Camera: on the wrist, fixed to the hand. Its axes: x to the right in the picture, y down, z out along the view.
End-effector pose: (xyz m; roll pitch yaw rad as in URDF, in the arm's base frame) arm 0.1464 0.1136 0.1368 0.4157 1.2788 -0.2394
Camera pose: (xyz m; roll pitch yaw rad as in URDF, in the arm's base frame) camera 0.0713 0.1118 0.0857 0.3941 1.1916 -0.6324
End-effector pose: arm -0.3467 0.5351 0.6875 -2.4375 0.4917 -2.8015
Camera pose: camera -0.4102 0.5181 0.7503 -2.0033 0.5026 -2.6260
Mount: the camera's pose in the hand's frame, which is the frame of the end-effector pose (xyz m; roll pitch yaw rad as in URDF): 0.0281 -0.0519 -0.0691 0.3563 -0.1124 -0.1063
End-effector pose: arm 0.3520 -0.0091 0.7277 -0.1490 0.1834 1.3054
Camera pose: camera 0.4158 -0.0093 0.6630 0.1908 0.0558 1.2175
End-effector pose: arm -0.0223 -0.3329 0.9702 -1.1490 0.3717 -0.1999
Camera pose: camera -0.0066 -0.4221 0.9778 -0.7807 0.2284 -0.1391
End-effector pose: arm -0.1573 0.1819 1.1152 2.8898 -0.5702 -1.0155
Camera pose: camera -0.1029 0.2221 1.1758 -3.0825 -0.4332 -0.9337
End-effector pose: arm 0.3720 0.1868 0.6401 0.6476 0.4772 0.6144
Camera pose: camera 0.3598 0.1785 0.5504 0.9226 0.4454 0.4454
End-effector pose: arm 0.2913 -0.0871 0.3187 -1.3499 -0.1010 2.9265
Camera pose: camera 0.2843 -0.0049 0.3569 -1.0142 -0.2284 3.0153
